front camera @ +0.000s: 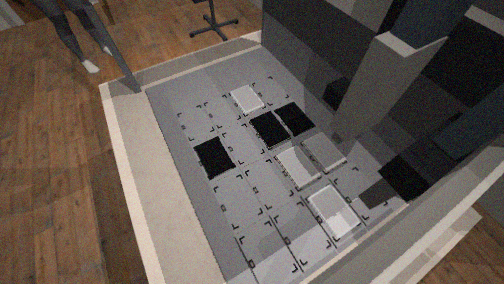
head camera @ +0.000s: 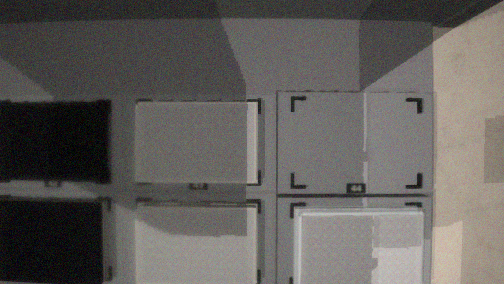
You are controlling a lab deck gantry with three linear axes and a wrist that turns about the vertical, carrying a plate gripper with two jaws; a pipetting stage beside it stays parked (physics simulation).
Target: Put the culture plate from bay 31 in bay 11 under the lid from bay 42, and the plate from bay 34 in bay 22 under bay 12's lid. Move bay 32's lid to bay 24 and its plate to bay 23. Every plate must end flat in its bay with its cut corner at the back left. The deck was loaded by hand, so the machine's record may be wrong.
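Frame: origin at the robot's base, x back, y right, z up, level; centimetres.
Where they show: gripper, between the fingertips: [front camera: 381, 189]; robot's base, origin of its link: [front camera: 178, 115].
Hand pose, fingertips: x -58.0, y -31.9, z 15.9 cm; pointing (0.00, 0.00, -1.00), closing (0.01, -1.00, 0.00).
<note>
Each offset is from my fingertips to the top centre of the thing. "pt": to the spot under its first point.
Flat black pieces lie in bay 12 @(pt dx +34.4, dy +27.3, dz -15.1 cm) [front camera: 215, 157], bay 32 @(pt dx +34.4, dy +6.4, dz -14.3 cm) [front camera: 270, 129] [head camera: 47, 240] and bay 42 @(pt dx +34.7, dy -4.1, dz -15.1 cm) [front camera: 294, 118] [head camera: 52, 142]. Whether a plate lies under each is hard to tell. A pale plate @(dx +51.6, dy +6.2, dz -14.5 cm) [front camera: 246, 100] lies in bay 31. A bright-rimmed pale plate @(dx +2.4, dy +6.2, dz -13.0 cm) [front camera: 333, 212] [head camera: 335, 245] lies in bay 34, flat within its corner marks. Bays 11, 22, 23 and 24 show bare corner marks in the front view. My gripper's dark body is hard to separate from the dark gantry parts at the right of the front view. Its jaws cannot be made out, nor whether they are open.
Pale plates lie in bay 33 @(pt dx +18.2, dy +6.8, dz -14.5 cm) [front camera: 297, 167] [head camera: 197, 250] and bay 43 @(pt dx +18.6, dy -3.9, dz -14.5 cm) [front camera: 323, 151] [head camera: 195, 142]. Bay 44's marks surround no plate. A grey upright column [front camera: 357, 80] stands behind the deck's right side. Pale rails [front camera: 125, 165] edge the deck.
</note>
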